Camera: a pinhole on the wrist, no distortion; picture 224 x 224 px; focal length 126.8 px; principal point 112.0 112.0 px. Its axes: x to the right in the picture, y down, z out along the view. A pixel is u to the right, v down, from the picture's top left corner.
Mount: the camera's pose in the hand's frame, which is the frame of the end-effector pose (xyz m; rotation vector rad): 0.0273 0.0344 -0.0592 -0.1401 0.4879 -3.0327
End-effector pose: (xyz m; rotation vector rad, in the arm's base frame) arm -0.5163 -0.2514 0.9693 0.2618 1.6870 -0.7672
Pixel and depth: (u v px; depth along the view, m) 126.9 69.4 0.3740
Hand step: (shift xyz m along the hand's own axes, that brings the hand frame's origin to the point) 0.0147 0.0341 0.3376
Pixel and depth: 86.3 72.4 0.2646
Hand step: 0.1029 0.0351 0.2128
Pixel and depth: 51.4 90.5 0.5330
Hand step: 0.3293 -0.0246 0.4531
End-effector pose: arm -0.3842 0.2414 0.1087 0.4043 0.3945 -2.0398
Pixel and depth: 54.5 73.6 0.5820
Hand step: 0.3389 0.0424 0.5259
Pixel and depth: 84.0 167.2 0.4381
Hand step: 0.1772 -0.2742 0.2872
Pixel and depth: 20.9 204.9 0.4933
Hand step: 0.4475 -0.4323 0.2651
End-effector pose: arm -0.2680 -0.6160 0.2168 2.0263 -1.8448 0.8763
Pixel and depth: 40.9 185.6 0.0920
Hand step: 0.0905 -0.0405 0.0068
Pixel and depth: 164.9 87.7 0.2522
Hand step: -0.0544 -0.0063 0.2029
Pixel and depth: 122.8 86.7 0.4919
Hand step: 0.0300 -0.0283 0.4402
